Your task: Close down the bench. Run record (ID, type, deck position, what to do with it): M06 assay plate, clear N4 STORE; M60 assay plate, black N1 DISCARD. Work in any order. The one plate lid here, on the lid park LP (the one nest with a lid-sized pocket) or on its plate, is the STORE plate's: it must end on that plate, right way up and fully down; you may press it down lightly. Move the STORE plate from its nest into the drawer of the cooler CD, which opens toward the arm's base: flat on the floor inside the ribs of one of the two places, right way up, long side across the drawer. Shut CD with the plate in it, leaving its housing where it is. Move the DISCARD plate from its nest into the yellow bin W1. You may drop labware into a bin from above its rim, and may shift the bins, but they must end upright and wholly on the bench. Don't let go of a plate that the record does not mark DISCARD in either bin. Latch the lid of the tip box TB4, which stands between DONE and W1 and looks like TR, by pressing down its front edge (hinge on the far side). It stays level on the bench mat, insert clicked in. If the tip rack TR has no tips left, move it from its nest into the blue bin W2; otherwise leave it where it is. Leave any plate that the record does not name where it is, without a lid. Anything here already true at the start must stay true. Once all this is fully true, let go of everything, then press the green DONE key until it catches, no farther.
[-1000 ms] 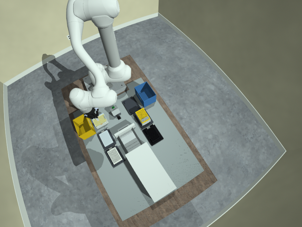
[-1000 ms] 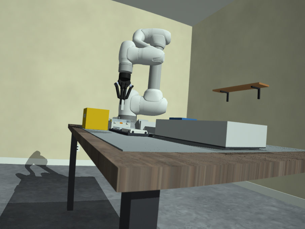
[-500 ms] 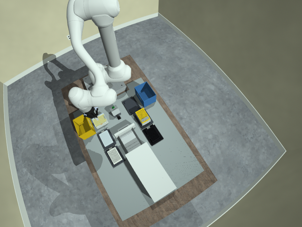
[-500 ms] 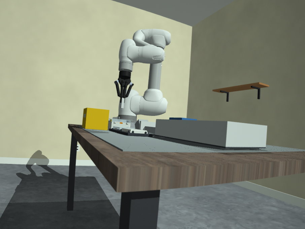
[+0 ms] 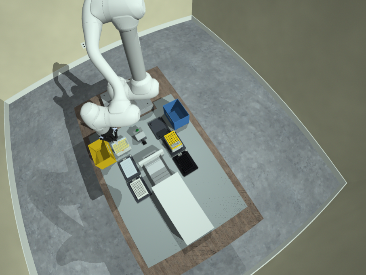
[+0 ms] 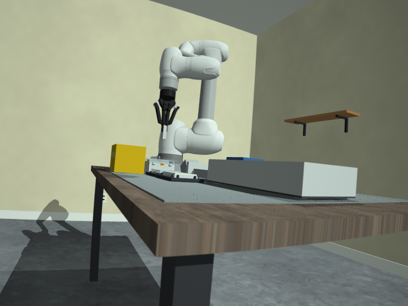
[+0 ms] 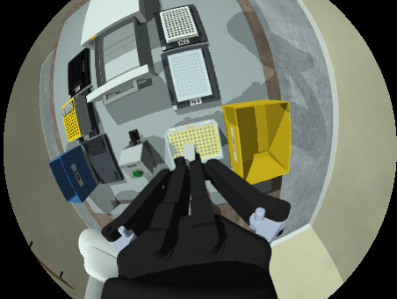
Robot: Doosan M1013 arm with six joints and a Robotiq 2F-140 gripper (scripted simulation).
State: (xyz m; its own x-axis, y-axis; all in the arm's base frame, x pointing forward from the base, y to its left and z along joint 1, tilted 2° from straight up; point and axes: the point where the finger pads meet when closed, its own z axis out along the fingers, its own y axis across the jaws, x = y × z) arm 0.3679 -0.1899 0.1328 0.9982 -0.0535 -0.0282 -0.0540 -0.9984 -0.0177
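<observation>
Right now my hand is 140 mm above the tip box lid and 30 mm past it. The rest, counted from my hand: tip box TB4: 160 mm below, 30 mm behind; green DONE key: 170 mm to the left, 130 mm below, 60 mm behind; yellow bin W1: 160 mm below, 150 mm to the right, 50 mm behind.
</observation>
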